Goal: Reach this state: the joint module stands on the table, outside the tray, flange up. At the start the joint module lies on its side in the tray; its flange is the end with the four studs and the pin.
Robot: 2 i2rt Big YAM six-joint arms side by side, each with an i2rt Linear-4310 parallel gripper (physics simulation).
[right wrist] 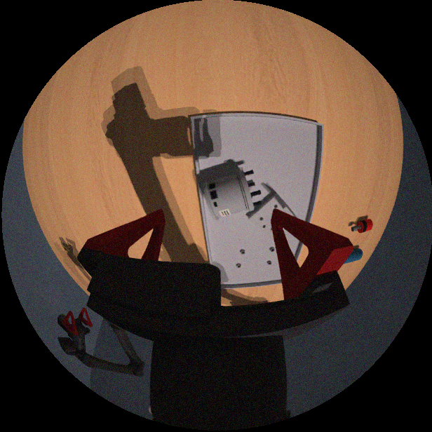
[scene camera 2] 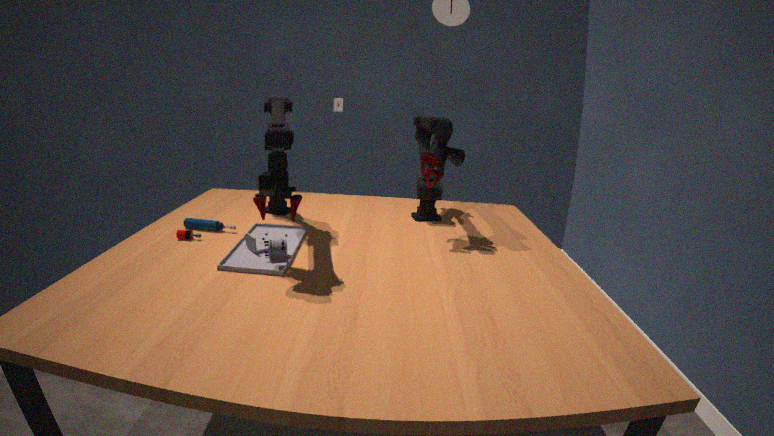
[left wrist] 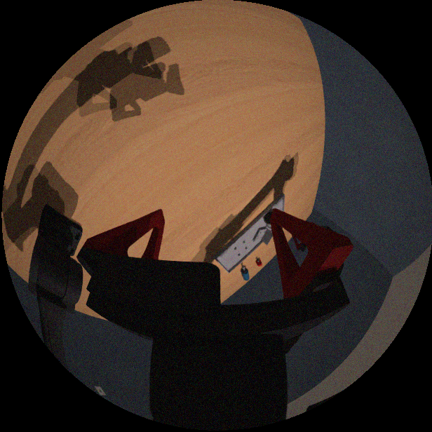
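Pixels of known places: left gripper, fingertip midpoint: [scene camera 2: 426, 182]; right gripper, fingertip midpoint: [scene camera 2: 278, 220]; left arm's base at its link origin: [scene camera 2: 426, 218]; right arm's base at its link origin: [scene camera 2: 277, 211].
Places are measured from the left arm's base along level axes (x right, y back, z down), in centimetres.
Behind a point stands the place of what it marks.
The light grey joint module [scene camera 2: 277, 249] {z -4.3, x 62.4, y -44.8 cm} [right wrist: 231, 194] lies on its side in the grey tray [scene camera 2: 251, 271] {z -0.6, x 70.2, y -53.3 cm} [left wrist: 225, 263] [right wrist: 282, 140]. Its dark studs point toward the left in scene camera 2 and toward the right in the right wrist view. My right gripper [scene camera 2: 278, 218] {z -14.1, x 61.8, y -45.3 cm} [right wrist: 217, 214] is open and empty. It hangs above the tray's far end, behind the module in scene camera 2, touching neither. My left gripper [scene camera 2: 430, 172] {z -21.8, x 9.5, y -25.8 cm} [left wrist: 217, 214] [right wrist: 77, 309] is open and empty, high near its own arm, far from the tray. In the left wrist view a finger partly hides the module.
A thin grey angled part [scene camera 2: 252, 243] {z -3.8, x 71.4, y -38.2 cm} [left wrist: 267, 236] [right wrist: 274, 194] stands in the tray close to the module's studs. A blue-handled tool [scene camera 2: 203, 224] {z -2.8, x 94.6, y -15.0 cm} [left wrist: 245, 275] [right wrist: 354, 256] and a short red-handled tool [scene camera 2: 184, 235] {z -2.0, x 99.8, y -25.4 cm} [left wrist: 259, 262] [right wrist: 366, 226] lie on the table beside the tray.
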